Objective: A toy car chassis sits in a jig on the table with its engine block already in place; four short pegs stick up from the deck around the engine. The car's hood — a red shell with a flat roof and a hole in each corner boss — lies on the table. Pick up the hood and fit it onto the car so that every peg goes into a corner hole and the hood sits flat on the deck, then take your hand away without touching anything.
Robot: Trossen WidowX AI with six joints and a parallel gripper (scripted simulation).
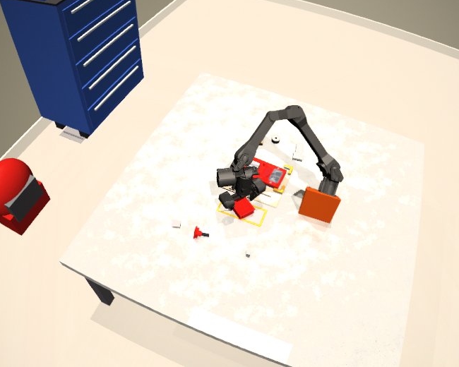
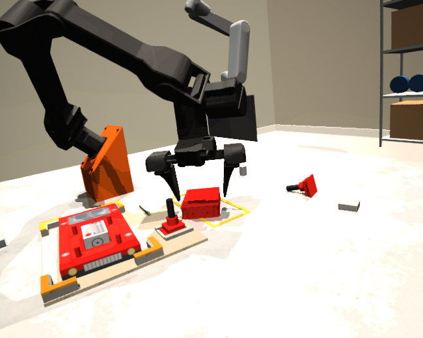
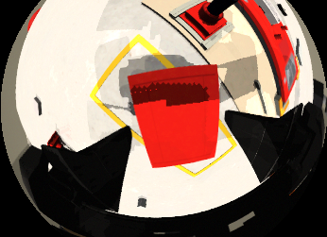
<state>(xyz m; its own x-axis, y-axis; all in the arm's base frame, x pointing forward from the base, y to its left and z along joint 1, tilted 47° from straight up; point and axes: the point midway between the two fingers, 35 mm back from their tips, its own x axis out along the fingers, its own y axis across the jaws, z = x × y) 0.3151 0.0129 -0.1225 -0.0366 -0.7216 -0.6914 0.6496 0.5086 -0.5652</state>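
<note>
Right now my gripper tip is 200 mm to the left of the grey engine block and 10 mm short of it. Round my gripper tip: hood right at my gripper tip.
</note>
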